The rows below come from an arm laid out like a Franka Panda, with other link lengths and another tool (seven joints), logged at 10 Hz.
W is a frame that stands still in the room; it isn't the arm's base.
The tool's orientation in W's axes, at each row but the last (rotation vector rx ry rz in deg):
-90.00 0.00 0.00
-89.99 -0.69 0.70
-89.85 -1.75 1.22
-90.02 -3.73 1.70
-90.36 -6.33 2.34
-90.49 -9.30 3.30
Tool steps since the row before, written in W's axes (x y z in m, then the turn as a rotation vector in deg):
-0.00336 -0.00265 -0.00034 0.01 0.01 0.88
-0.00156 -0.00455 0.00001 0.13 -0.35 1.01
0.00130 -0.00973 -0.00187 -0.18 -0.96 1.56
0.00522 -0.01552 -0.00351 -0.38 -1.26 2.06
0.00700 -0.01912 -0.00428 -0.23 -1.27 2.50
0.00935 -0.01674 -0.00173 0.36 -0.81 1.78
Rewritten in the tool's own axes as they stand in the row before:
-0.00336 0.00034 -0.00265 0.01 -0.88 0.01
-0.00163 -0.00001 -0.00453 0.12 -1.01 -0.35
0.00097 0.00185 -0.00977 -0.20 -1.56 -0.95
0.00419 0.00363 -0.01580 -0.41 -2.07 -1.24
0.00493 0.00470 -0.01966 -0.24 -2.50 -1.27
0.00679 0.00248 -0.01785 0.36 -1.75 -0.88

